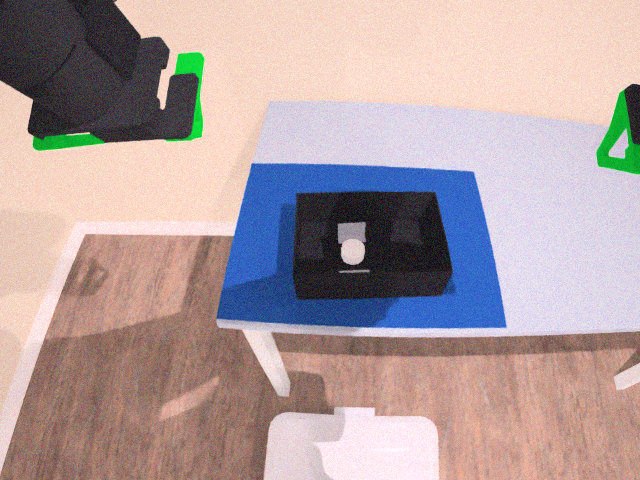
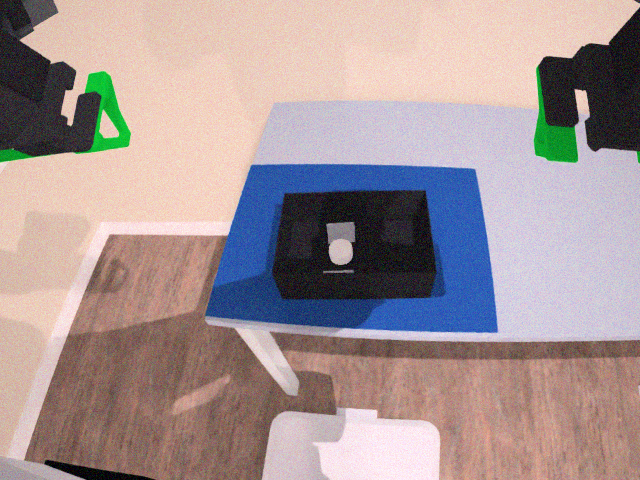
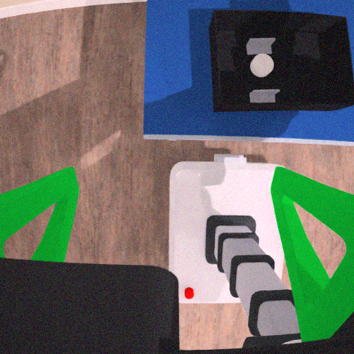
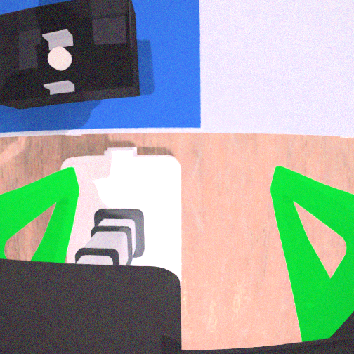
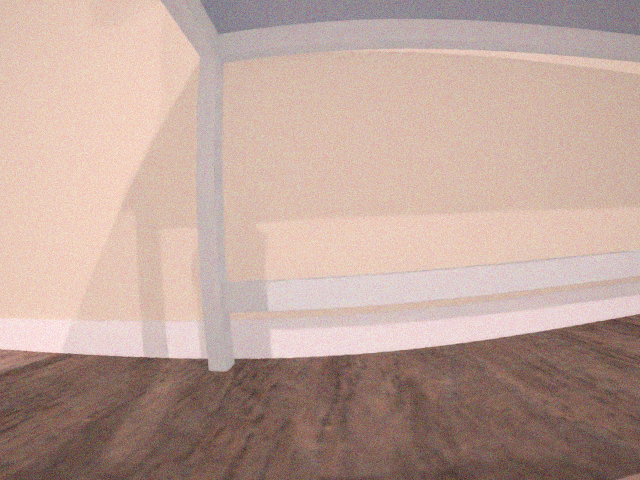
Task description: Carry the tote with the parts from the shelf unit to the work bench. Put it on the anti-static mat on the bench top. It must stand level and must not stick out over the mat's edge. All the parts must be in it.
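Places are measured from the left arm's base along level axes (x down, y ahead, z right), in millimetres.
Where they show: left gripper, fingertip midpoint: (image 1: pixel 151 133) (image 2: pixel 91 143); right gripper, fingertip midpoint: (image 1: pixel 638 163) (image 2: pixel 589 151).
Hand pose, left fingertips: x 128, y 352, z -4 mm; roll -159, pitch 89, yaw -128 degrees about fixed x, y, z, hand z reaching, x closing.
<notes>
Things, the pixels of their centre, and the offset from my left fingertips. "pt": a spot on its surface instead. Level surfaces: height alone.
- black tote, body centre: (image 2: pixel 355 244) (image 1: pixel 369 244) dx +468, dy +216, dz +225 mm
- blue mat, its level: dx +518 mm
- round pale part, body centre: (image 2: pixel 340 251) (image 1: pixel 352 251) dx +503, dy +219, dz +193 mm
- grey angled part, body centre: (image 2: pixel 340 233) (image 1: pixel 351 233) dx +495, dy +263, dz +189 mm
- grey part, body centre: (image 2: pixel 339 281) (image 1: pixel 354 280) dx +495, dy +144, dz +197 mm
- pale bench top, its level: dx +520 mm
- bench leg, surface spot: (image 5: pixel 211 206) pt dx +950, dy +715, dz -17 mm
The black tote (image 1: pixel 372 284) (image 2: pixel 356 285) (image 3: pixel 320 80) (image 4: pixel 105 96) stands level on the blue mat (image 1: pixel 480 289) (image 2: pixel 465 299) (image 3: pixel 170 60) (image 4: pixel 175 75), with mat showing on all sides. In it are a round pale part (image 1: pixel 352 251) (image 2: pixel 340 251) (image 3: pixel 262 65) (image 4: pixel 59 58), a grey angled part (image 1: pixel 351 232) (image 2: pixel 340 231) (image 3: pixel 260 46) (image 4: pixel 59 38) behind it and another grey part (image 1: pixel 354 271) (image 2: pixel 338 271) (image 3: pixel 264 96) (image 4: pixel 60 87) in front. My left gripper (image 1: pixel 117 138) (image 3: pixel 174 177) is open and empty, off to the tote's left. My right gripper (image 2: pixel 597 155) (image 4: pixel 174 177) is open and empty, off to its right.
The pale bench top (image 1: pixel 558 217) (image 2: pixel 558 222) (image 4: pixel 280 65) extends right of the mat. My white base (image 1: pixel 361 454) (image 2: pixel 382 454) (image 3: pixel 230 195) (image 4: pixel 150 185) is in front of the bench. A bench leg (image 5: pixel 211 206) stands ahead at the left, before the wall (image 5: pixel 413 134).
</notes>
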